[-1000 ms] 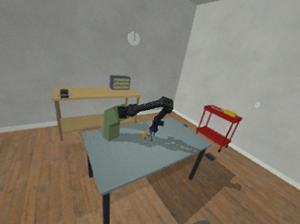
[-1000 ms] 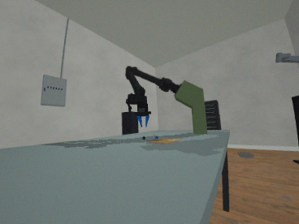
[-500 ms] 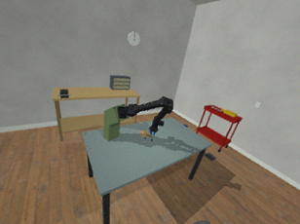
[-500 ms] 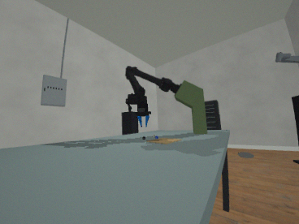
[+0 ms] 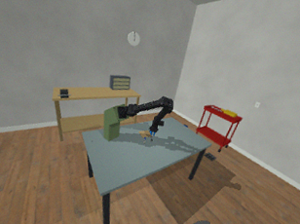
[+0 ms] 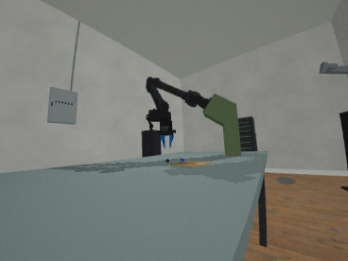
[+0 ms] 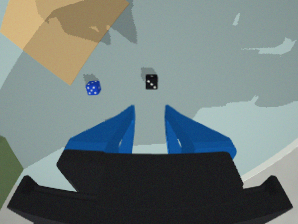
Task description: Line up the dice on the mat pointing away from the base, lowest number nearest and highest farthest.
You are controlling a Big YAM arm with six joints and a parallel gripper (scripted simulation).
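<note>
The black die is 8 cm below my hand. Also, from my hand: blue die: 4 cm behind, 7 cm to the left, 8 cm below; white die: 10 cm behind, 2 cm to the left, 8 cm below; tan mat: 4 cm ahead, 15 cm to the left, 8 cm below.
</note>
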